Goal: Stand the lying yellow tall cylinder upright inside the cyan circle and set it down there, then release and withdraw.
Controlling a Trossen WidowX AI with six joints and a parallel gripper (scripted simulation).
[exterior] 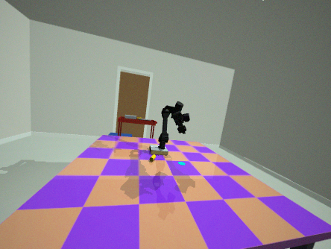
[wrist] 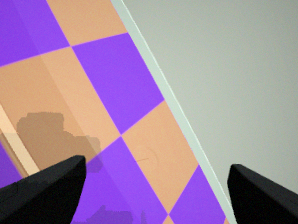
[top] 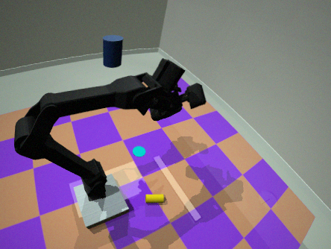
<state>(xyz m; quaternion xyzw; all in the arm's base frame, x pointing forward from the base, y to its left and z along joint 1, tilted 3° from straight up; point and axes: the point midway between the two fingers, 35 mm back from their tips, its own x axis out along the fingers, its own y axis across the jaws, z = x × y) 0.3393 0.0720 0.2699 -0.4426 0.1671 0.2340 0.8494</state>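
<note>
My gripper tip is now 16 cm past the yellow tall cylinder, 18 cm to the left of it and 28 cm above it. Round my gripper tip: cyan circle: 13 cm behind, 6 cm to the left, 29 cm below.
</note>
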